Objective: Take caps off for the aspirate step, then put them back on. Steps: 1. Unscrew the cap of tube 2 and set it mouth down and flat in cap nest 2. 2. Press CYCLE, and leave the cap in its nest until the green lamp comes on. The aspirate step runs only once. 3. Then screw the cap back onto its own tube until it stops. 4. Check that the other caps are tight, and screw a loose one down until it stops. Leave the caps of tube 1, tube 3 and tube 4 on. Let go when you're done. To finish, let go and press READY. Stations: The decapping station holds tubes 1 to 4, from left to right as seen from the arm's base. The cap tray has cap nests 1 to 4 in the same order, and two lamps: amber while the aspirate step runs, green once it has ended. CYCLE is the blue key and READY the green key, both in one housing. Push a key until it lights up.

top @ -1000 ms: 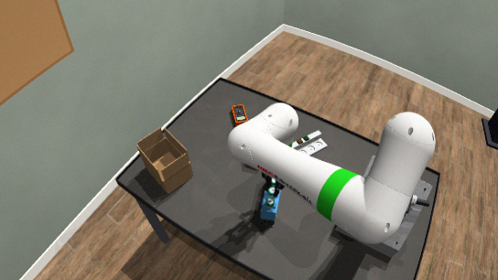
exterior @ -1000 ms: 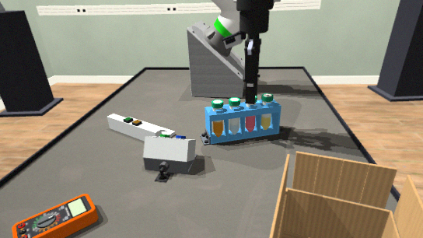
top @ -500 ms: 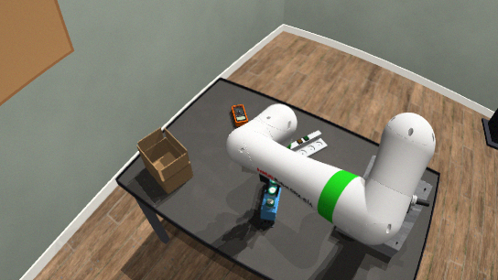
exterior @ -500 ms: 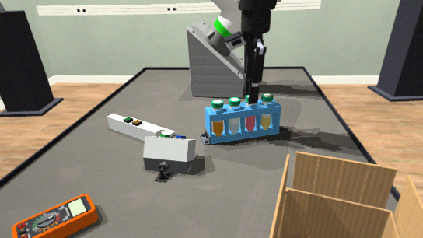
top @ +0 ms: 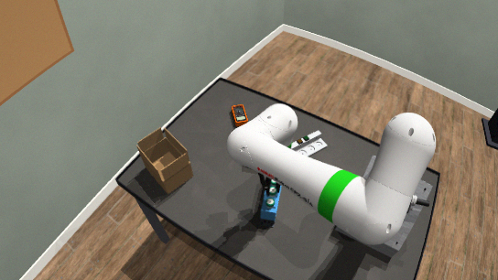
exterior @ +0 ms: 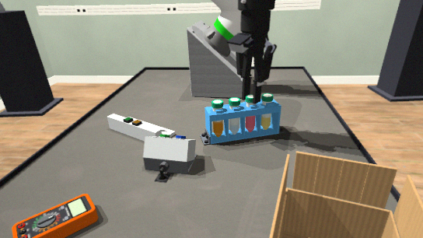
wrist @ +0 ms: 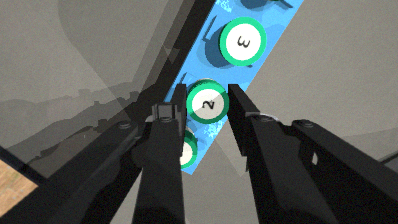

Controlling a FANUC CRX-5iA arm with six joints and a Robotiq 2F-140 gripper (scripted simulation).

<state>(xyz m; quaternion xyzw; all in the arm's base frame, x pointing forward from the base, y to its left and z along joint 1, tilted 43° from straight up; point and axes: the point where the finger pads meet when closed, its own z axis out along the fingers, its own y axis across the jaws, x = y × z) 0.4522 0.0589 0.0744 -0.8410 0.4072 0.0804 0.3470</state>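
Now: the cap 2 30 mm below my hand. Also, from my hand: cap 1 (10 mm behind, 50 mm to the left, 30 mm below); cap 4 (20 mm ahead, 100 mm to the right, 30 mm below); cap 3 (10 mm ahead, 50 mm to the right, 30 mm below).
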